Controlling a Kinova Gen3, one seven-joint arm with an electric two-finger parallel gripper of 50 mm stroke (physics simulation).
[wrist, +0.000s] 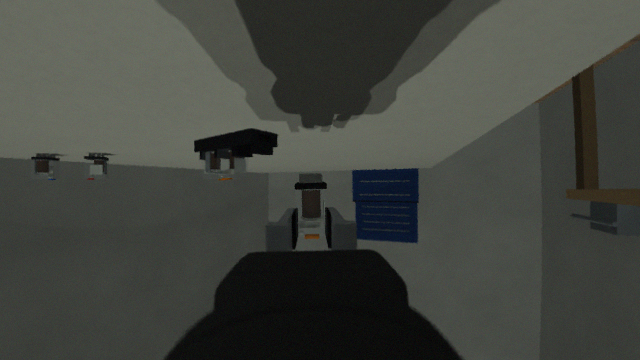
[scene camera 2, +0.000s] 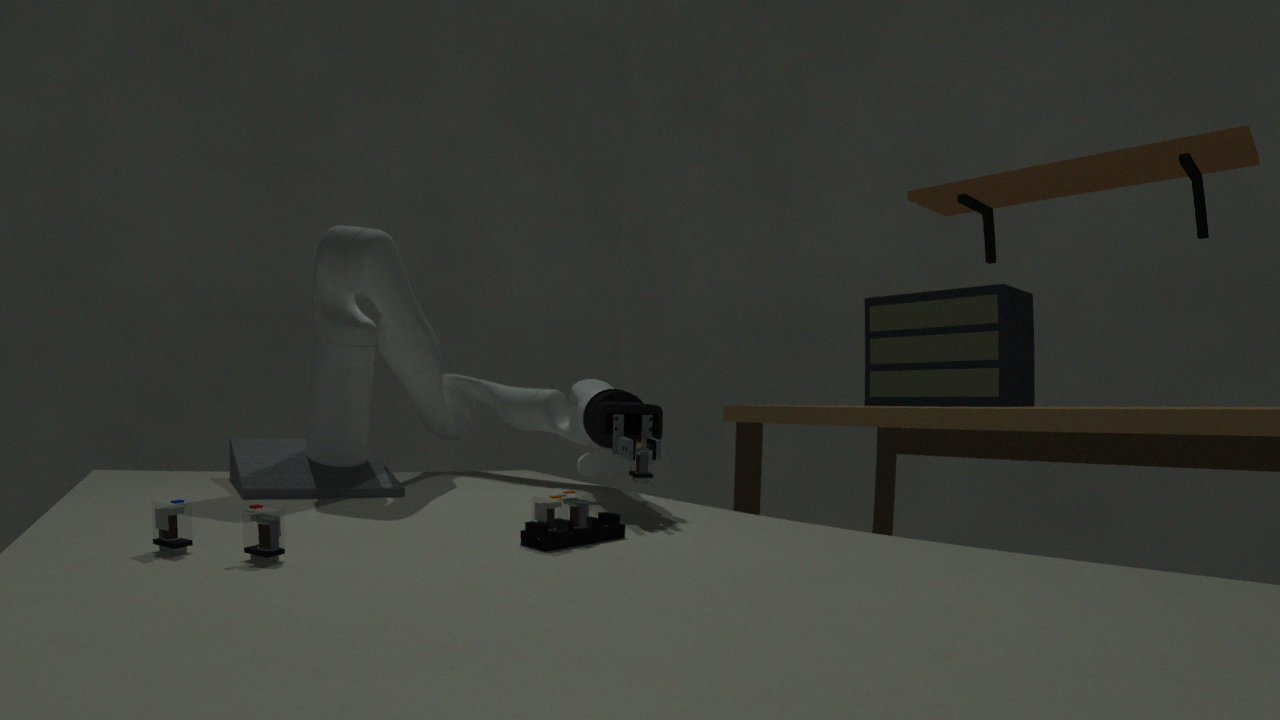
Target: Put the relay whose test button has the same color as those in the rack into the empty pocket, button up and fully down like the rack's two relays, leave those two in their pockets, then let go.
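Frame: origin at the arm's base, x ahead, y left, z up, level; millimetres.
Where they show: gripper, fingertip midpoint: (wrist: 311,221) (scene camera 2: 644,450); arm's base, origin of the base link: (scene camera 2: 336,456).
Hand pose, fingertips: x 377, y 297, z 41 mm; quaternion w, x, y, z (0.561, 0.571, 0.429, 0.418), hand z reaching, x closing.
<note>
Each offset is from my fingertips to the top centre of the thing. "*": to the spot under its first point.
My gripper (scene camera 2: 638,445) (wrist: 311,221) is shut on a clear relay @(dz +7, dx -13, dy +4 mm) (scene camera 2: 640,462) (wrist: 311,204) with an orange test button. The relay hangs upright, button up, black flange and base below the fingers. It is above the table, beyond and to the right of the rack in the scene view. The black rack @(dz -60, dx +59, dy -111 mm) (scene camera 2: 572,536) (wrist: 235,140) stands on the table and holds two relays with orange buttons, one at its left end @(* dz -51, dx +77, dy -150 mm) (scene camera 2: 544,513) and one in the middle (scene camera 2: 578,513). The pocket at its right end holds no relay. The wrist view shows the scene upside down.
A relay with a blue button @(dz -40, dx +65, dy -483 mm) (scene camera 2: 171,525) (wrist: 44,166) and a relay with a red button @(dz -40, dx +94, dy -403 mm) (scene camera 2: 264,531) (wrist: 97,167) stand upright at the table's left. A wooden bench (scene camera 2: 984,418) with a drawer cabinet (scene camera 2: 1016,349) is at the right, below a wall shelf (scene camera 2: 1092,181).
</note>
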